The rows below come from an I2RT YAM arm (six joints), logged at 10 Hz.
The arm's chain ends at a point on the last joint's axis. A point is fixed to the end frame.
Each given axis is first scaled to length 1.
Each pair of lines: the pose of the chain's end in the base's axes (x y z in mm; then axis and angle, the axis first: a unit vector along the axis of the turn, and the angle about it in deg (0 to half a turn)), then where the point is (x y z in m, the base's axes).
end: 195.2 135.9 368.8 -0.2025 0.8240 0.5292 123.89
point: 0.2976 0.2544 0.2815
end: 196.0 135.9 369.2 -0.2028 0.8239 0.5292 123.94
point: 0.2983 0.2545 0.2818
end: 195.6 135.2 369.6 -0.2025 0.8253 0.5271 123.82
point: 0.2984 0.2531 0.2819
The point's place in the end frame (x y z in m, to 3 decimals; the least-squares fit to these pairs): 0.045 -0.057 0.164
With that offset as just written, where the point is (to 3 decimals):
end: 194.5 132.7 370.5 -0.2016 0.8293 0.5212 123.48
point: 0.299 0.249 0.282
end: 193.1 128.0 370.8 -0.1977 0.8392 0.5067 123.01
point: 0.300 0.240 0.280
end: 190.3 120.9 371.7 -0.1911 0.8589 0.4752 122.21
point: 0.302 0.223 0.276
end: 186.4 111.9 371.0 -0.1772 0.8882 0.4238 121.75
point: 0.304 0.198 0.266
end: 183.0 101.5 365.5 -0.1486 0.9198 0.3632 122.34
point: 0.304 0.167 0.250
